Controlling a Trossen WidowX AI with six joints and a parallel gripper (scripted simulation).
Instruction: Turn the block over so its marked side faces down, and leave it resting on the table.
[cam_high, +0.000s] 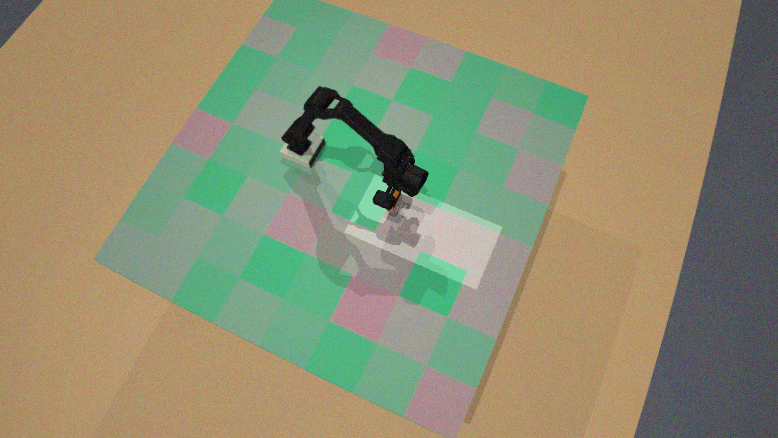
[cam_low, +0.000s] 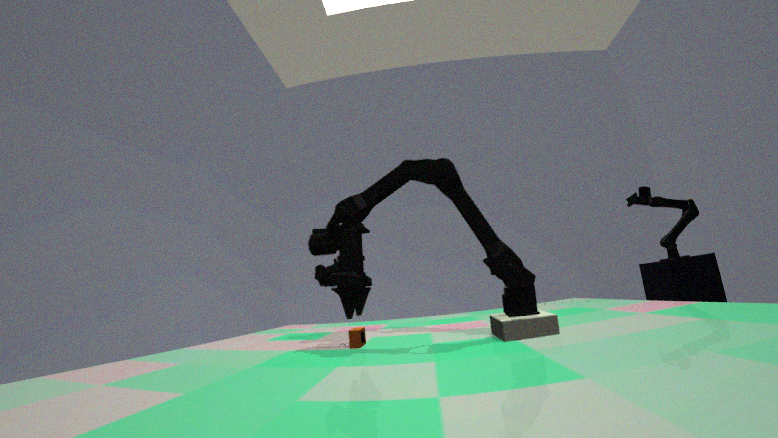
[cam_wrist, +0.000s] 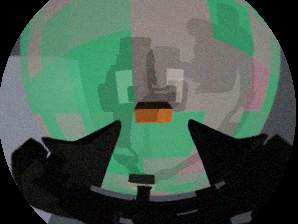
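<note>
My gripper tip is now 10 mm past the block and 50 mm above it.
</note>
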